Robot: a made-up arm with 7 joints. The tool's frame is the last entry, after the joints.
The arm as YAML. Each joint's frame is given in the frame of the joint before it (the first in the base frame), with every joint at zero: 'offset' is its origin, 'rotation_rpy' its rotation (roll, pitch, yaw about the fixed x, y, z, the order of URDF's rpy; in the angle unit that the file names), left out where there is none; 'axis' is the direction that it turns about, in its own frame. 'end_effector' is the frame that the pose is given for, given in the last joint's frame.
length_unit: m
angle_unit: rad
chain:
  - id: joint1
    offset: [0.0, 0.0, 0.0]
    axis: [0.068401, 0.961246, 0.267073]
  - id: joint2
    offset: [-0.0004, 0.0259, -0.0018]
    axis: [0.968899, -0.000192, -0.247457]
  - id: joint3
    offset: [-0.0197, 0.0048, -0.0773]
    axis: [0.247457, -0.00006, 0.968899]
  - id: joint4
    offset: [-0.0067, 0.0, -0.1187]
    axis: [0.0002, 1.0, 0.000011]
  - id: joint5
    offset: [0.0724, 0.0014, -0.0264]
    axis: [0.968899, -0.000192, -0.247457]
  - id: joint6
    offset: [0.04, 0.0, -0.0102]
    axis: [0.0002, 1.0, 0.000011]
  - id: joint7
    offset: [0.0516, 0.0, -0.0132]
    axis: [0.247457, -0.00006, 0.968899]
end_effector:
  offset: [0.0, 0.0, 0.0]
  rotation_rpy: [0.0, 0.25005, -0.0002]
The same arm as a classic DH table. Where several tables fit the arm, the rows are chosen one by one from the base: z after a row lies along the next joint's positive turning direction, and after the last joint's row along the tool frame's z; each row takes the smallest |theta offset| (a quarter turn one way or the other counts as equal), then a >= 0, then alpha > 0; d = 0 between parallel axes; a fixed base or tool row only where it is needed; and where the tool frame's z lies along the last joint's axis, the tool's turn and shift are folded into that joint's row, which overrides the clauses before.
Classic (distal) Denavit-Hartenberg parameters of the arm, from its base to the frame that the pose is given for. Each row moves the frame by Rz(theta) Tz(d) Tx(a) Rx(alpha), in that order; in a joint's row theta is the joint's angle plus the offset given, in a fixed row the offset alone. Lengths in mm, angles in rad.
base (fixed): a 0  alpha -1.3004  d 0  theta0 -0.071
joint1: a -8.9  alpha -1.5708  d 24.4  theta0 -1.3111
joint2: a -4.8  alpha 1.5708  d 0.1  theta0 1.2915
joint3: a 22.9  alpha -1.5708  d -196.4  theta0 1.5708
joint4: a 7.7  alpha 1.5708  d 1.4  theta0 1.5708
joint5: a 0  alpha -1.5708  d 118  theta0 0
joint6: a 53.3  alpha 1.5708  d 0  theta0 -1.5708
joint7: a 0  alpha 0  d 0  theta0 0

